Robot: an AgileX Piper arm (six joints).
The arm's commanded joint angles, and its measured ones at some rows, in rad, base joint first. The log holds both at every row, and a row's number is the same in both.
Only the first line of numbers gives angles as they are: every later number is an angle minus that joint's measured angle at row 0.
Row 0, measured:
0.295 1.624 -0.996 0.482 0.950 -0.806
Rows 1 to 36, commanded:
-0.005 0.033 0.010 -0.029 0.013 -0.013
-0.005 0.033 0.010 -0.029 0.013 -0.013
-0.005 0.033 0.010 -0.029 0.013 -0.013
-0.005 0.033 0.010 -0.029 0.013 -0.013
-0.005 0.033 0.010 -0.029 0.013 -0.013
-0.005 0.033 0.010 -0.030 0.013 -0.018
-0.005 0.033 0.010 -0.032 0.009 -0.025
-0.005 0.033 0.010 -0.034 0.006 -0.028
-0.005 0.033 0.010 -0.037 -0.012 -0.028
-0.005 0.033 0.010 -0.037 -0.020 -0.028
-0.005 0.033 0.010 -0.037 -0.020 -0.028
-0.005 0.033 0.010 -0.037 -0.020 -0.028
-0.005 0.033 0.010 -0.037 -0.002 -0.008
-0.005 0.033 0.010 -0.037 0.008 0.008
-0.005 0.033 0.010 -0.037 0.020 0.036
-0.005 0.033 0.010 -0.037 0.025 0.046
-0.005 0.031 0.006 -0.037 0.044 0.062
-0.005 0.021 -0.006 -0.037 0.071 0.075
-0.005 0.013 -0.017 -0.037 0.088 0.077
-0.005 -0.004 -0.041 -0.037 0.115 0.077
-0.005 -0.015 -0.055 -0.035 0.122 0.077
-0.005 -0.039 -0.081 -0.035 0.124 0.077
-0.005 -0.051 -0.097 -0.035 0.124 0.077
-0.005 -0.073 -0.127 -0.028 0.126 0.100
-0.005 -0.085 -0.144 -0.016 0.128 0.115
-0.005 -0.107 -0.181 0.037 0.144 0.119
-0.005 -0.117 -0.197 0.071 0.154 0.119
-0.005 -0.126 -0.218 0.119 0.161 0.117
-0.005 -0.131 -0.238 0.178 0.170 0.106
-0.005 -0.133 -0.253 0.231 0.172 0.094
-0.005 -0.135 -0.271 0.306 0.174 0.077
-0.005 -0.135 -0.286 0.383 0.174 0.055
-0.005 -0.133 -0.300 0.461 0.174 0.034
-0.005 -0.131 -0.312 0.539 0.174 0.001
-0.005 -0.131 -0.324 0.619 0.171 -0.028
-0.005 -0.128 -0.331 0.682 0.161 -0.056
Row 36, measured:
0.000 -0.120 -0.290 0.401 0.170 0.044
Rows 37 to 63, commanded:
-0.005 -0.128 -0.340 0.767 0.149 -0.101
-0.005 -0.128 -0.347 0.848 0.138 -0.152
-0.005 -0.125 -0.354 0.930 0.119 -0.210
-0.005 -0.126 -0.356 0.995 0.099 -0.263
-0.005 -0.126 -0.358 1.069 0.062 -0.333
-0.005 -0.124 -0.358 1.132 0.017 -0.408
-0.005 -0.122 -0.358 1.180 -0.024 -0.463
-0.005 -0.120 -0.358 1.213 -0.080 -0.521
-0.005 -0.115 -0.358 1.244 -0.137 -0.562
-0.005 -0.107 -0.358 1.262 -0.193 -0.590
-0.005 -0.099 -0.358 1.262 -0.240 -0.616
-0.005 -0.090 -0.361 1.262 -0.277 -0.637
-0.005 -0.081 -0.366 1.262 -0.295 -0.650
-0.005 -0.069 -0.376 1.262 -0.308 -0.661
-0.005 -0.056 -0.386 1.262 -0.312 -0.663
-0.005 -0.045 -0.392 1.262 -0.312 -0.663
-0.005 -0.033 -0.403 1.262 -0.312 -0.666
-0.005 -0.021 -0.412 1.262 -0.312 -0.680
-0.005 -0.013 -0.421 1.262 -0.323 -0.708
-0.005 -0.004 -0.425 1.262 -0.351 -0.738
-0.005 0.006 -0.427 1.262 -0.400 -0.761
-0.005 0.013 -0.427 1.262 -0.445 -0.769
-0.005 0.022 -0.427 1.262 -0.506 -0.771
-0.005 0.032 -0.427 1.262 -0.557 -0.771
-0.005 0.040 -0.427 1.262 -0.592 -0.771
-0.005 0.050 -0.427 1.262 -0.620 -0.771
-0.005 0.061 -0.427 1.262 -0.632 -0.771
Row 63, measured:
-0.002 0.034 -0.417 1.231 -0.506 -0.749
